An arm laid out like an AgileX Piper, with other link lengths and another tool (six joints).
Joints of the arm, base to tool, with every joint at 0 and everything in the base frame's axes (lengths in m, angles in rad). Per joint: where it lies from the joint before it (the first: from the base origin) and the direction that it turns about. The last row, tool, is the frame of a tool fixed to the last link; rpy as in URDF.
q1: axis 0 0 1 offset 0.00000 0.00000 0.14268
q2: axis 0 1 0 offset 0.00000 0.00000 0.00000
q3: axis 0 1 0 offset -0.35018 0.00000 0.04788
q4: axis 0.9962 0 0.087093 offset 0.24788 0.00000 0.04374
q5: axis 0 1 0 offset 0.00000 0.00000 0.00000
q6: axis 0.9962 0 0.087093 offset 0.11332 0.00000 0.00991
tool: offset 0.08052 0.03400 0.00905 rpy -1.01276 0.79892 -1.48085
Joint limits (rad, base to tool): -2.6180..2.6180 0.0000..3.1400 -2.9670..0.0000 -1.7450..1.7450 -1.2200..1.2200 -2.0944..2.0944
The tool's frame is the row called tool.
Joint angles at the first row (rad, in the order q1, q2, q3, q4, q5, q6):
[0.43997 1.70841 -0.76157 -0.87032 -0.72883 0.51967]
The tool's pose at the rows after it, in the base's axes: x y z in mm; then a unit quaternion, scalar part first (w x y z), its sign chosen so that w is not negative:
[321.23, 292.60, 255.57, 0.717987, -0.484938, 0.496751, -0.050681]
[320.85, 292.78, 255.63, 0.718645, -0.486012, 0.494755, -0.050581]
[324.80, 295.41, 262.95, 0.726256, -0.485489, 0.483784, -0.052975]
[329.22, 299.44, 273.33, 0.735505, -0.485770, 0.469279, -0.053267]
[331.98, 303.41, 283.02, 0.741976, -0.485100, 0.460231, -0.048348]
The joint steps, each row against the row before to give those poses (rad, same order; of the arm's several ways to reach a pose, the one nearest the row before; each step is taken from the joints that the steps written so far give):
[0.00001 -0.00783 0.00001 0.00000 0.00223 -0.00614]
[-0.00001 0.00002 -0.00002 -0.00201 -0.00195 -0.00261]
[-0.00001 -0.00001 -0.02519 -0.01003 -0.00002 -0.00002]
[0.00001 0.00001 -0.03704 -0.02516 0.00003 0.01300]
[0.00000 0.00001 -0.03441 -0.03282 -0.00130 0.03244]

